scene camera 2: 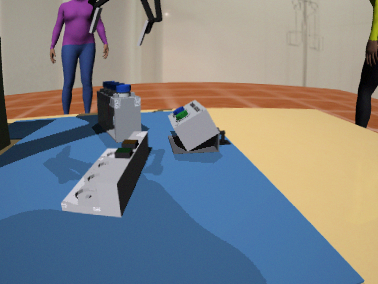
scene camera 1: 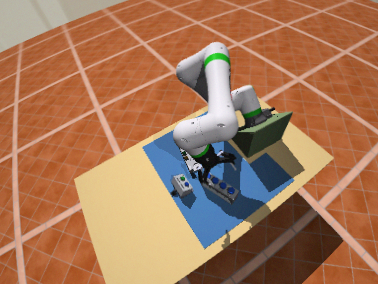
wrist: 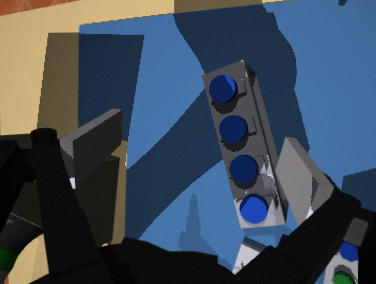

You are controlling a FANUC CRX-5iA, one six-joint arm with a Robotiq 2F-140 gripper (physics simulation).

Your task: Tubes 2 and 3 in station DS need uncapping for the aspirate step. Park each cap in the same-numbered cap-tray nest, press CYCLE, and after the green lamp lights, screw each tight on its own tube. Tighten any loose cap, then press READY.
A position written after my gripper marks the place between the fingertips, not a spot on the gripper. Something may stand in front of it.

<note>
In view: my gripper [wrist: 199,140] and a grey button box [scene camera 2: 196,132].
</note>
